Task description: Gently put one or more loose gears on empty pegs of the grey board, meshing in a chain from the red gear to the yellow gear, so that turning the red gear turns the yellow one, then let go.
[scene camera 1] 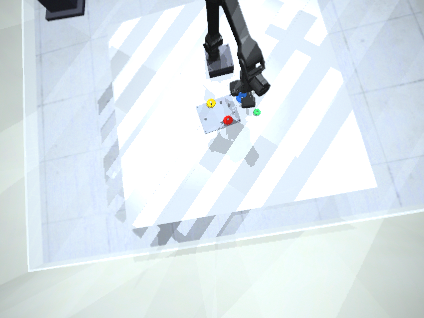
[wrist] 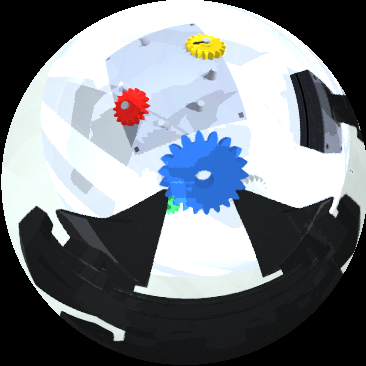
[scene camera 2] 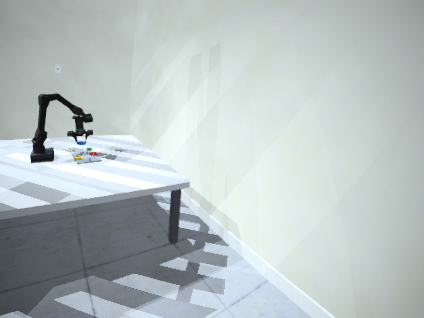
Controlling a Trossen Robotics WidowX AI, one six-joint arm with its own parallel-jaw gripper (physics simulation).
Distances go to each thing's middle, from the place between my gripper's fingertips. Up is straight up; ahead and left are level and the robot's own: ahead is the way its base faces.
My gripper is now 4 cm short of the grey board (scene camera 1: 214, 115), 15 cm to the left of it and 7 cm above it. From my hand the other things lie so: red gear (wrist: 136, 98): 9 cm ahead, 10 cm to the right, 6 cm below; blue gear (wrist: 225, 166): 2 cm to the right, 1 cm above; yellow gear (wrist: 195, 45): 2 cm behind, 19 cm to the right, 6 cm below.
